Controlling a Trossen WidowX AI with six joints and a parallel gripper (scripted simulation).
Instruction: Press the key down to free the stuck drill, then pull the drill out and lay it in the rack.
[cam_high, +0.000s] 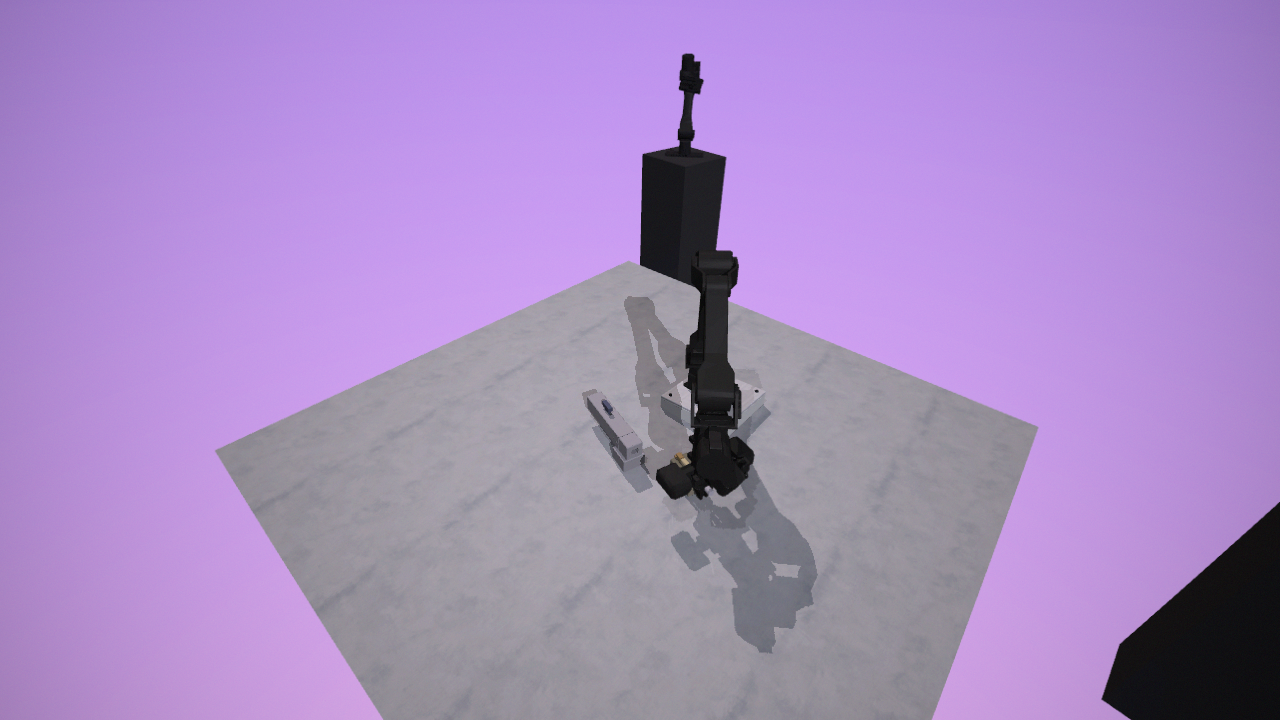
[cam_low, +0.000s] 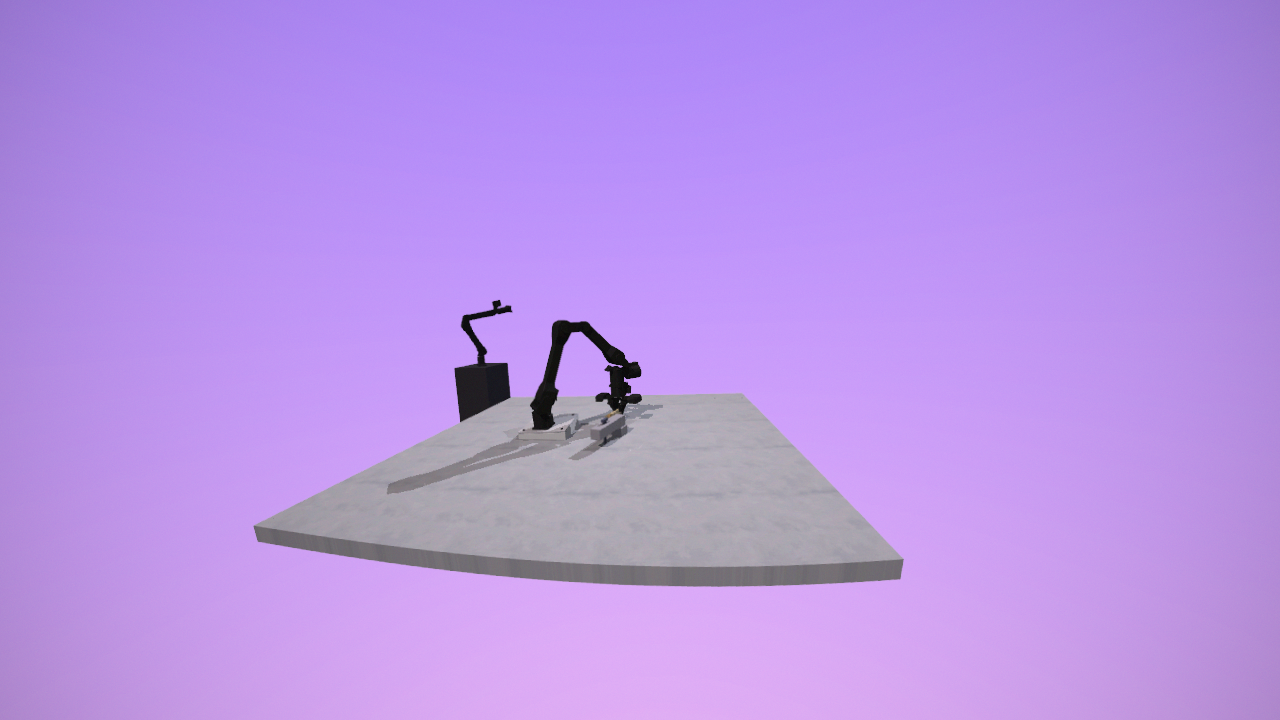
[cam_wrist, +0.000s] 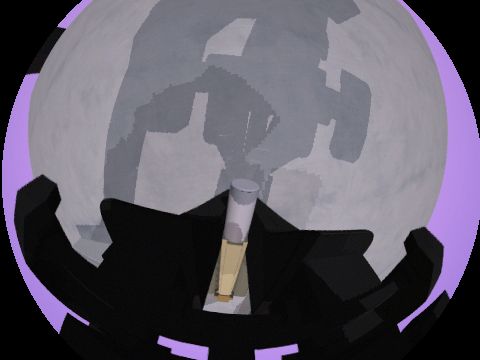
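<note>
My gripper tip is 10 mm past the drill, 40 mm to the left of it and 30 mm below it. Also, from my gripper tip: rack: 10 mm behind, 50 mm to the right, 10 mm above; then long grey block: 30 mm ahead, 230 mm to the right, 30 mm above; then key: 20 mm ahead, 260 mm to the right, 40 mm above.
</note>
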